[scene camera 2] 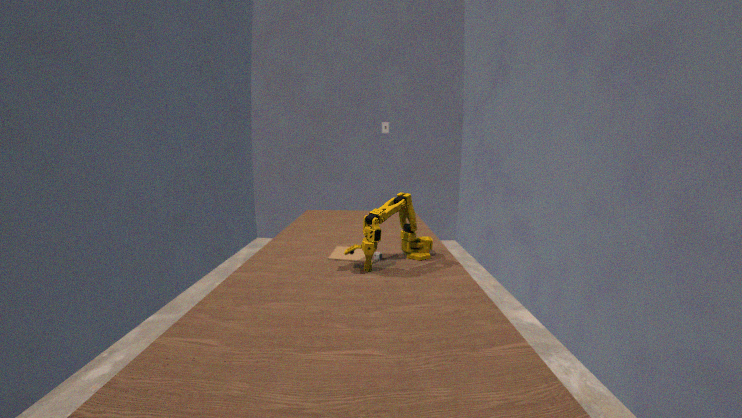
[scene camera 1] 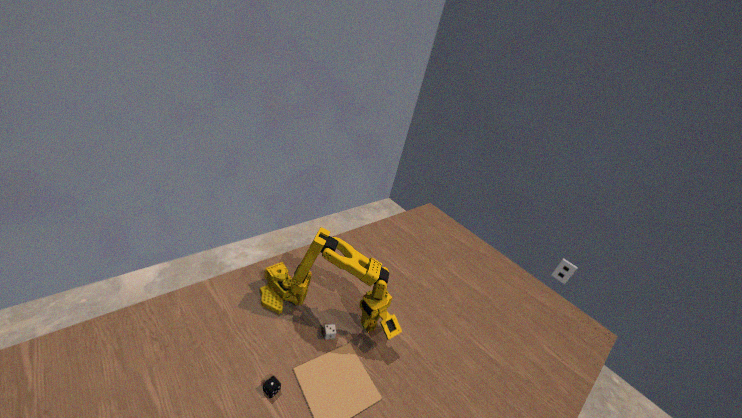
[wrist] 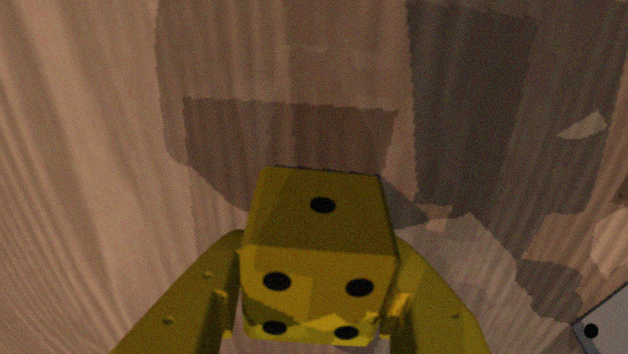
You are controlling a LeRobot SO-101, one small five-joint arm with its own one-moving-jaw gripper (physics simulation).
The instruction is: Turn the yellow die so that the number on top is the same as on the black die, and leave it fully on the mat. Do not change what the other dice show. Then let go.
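Places are measured from the arm's base along level axes (x ahead, y left, z up), in metres.
Where they show: hand, tool point: (scene camera 2: pixel 368 268) (scene camera 1: pixel 373 321) (wrist: pixel 253 252); arm's base, link origin: (scene camera 2: pixel 412 255) (scene camera 1: pixel 286 301).
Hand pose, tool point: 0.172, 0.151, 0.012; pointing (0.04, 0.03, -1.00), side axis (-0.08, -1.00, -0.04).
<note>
Things, the pixels of their top centre, and the offset from my tool point, as dx, dy, dz. Level surfaces: height alone.
- yellow die, top centre: (wrist: pixel 312 310) (scene camera 1: pixel 371 320) +0.001, -0.012, +0.014
- black die, top centre: (scene camera 1: pixel 272 383) +0.006, -0.276, +0.013
- tan mat, top centre: (scene camera 1: pixel 337 383) (scene camera 2: pixel 350 252) +0.070, -0.161, -0.008
- white die, top centre: (scene camera 1: pixel 330 328) (scene camera 2: pixel 378 252) -0.036, -0.110, +0.013
- wooden table, surface height: dz -0.012
The yellow die (wrist: pixel 295 230) is between the two jaws. Its lit face with four pips appears to be the top; the face with one pip is on its side. My gripper (scene camera 1: pixel 368 329) (scene camera 2: pixel 367 268) (wrist: pixel 319 250) points down, and both jaws press on the die's two sides. It is off the mat, low at the table; whether the die touches the wood is hard to tell. The black die (scene camera 1: pixel 272 387) stands on the table left of the tan mat (scene camera 1: pixel 337 386) (scene camera 2: pixel 343 253) in scene view 1. Its top appears to show one pip.
A white die (scene camera 1: pixel 330 331) (scene camera 2: pixel 378 255) (wrist: pixel 607 317) stands on the wooden table (scene camera 1: pixel 155 363) (scene camera 2: pixel 332 332), between the arm's base (scene camera 1: pixel 280 290) (scene camera 2: pixel 417 248) and the mat. It shows in the wrist view's lower right corner, beside the right jaw.
</note>
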